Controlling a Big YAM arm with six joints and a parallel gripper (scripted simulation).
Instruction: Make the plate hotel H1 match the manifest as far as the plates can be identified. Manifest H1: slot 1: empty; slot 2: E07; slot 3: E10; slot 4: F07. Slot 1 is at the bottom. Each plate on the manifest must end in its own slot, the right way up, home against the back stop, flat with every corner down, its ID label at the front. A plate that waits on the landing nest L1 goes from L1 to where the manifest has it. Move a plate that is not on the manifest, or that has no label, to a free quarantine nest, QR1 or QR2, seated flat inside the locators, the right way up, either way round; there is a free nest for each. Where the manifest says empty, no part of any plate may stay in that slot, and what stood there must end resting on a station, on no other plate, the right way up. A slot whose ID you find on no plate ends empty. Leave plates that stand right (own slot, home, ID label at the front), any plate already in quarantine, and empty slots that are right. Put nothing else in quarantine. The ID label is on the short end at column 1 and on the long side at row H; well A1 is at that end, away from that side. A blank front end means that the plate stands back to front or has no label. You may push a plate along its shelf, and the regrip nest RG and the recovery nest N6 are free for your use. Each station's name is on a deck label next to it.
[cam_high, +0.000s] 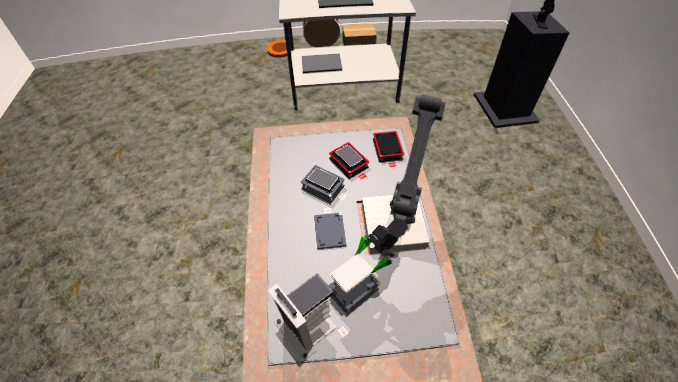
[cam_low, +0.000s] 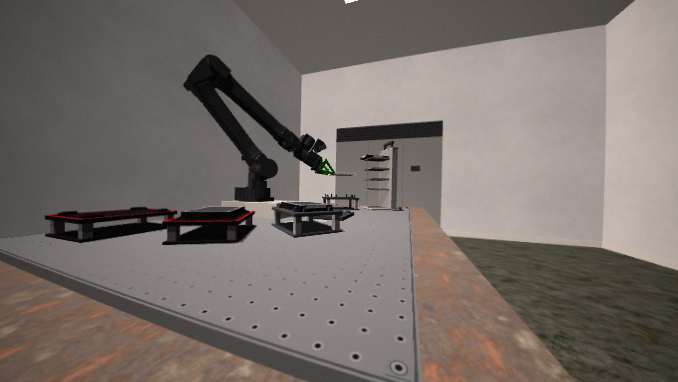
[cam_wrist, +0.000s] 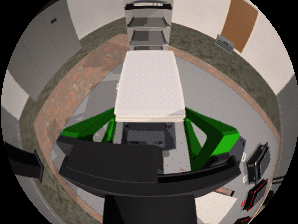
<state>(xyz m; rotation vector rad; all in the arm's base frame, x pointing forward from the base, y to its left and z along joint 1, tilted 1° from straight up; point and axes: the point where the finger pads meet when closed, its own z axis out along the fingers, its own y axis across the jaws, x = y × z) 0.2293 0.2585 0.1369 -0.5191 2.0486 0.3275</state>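
Right now the white plate is 5 cm ahead of my hand and 3 cm to the left of it. From my hand the other things lie so: plate hotel H1: 27 cm ahead, 16 cm to the left, 2 cm below; N6 deck label: 36 cm to the right, 18 cm below, 8 cm ahead; H1 deck label: 18 cm to the left, 18 cm below, 11 cm ahead.
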